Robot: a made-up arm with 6 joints.
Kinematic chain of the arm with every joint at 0, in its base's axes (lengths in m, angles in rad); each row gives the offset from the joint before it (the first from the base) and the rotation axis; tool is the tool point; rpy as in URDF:
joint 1: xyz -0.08 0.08 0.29 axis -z
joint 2: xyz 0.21 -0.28 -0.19 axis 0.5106 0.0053 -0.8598
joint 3: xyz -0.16 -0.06 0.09 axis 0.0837 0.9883 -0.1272
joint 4: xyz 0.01 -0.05 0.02 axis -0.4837 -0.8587 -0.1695
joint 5: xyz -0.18 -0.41 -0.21 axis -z
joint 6: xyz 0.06 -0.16 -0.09 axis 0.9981 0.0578 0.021
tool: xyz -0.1 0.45 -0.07 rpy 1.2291 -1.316 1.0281
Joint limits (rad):
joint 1: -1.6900..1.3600
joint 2: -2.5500..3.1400
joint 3: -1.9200..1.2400
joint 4: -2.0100..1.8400
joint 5: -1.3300..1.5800
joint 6: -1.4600..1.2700
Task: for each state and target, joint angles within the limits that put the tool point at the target. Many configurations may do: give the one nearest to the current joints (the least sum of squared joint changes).
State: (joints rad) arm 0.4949 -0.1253 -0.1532 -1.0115 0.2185 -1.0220
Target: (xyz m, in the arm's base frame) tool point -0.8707 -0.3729 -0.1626
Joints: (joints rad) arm 0.3894 -0.2345 -0.0496 -1.0975 0.2132 -0.9321
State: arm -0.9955 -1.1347 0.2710 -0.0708 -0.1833 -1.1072
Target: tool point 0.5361 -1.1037 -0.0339
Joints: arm -0.4208 -0.8369 0.4229 -0.2113 -0.1028 -1.4329
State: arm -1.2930 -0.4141 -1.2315 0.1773 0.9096 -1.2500
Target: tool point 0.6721 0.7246 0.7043
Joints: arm -1.2732 -0.5441 -1.7963 0.6223 0.8921 -1.1477
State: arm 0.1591 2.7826 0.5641 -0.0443 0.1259 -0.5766
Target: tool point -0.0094 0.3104 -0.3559
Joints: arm -0.0582 2.0709 0.0916 0.6430 0.2988 -0.6353
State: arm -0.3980 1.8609 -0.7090 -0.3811 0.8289 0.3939
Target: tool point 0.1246 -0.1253 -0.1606
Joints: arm -0.5971 1.6198 -0.9447 -0.3206 0.9181 0.1018
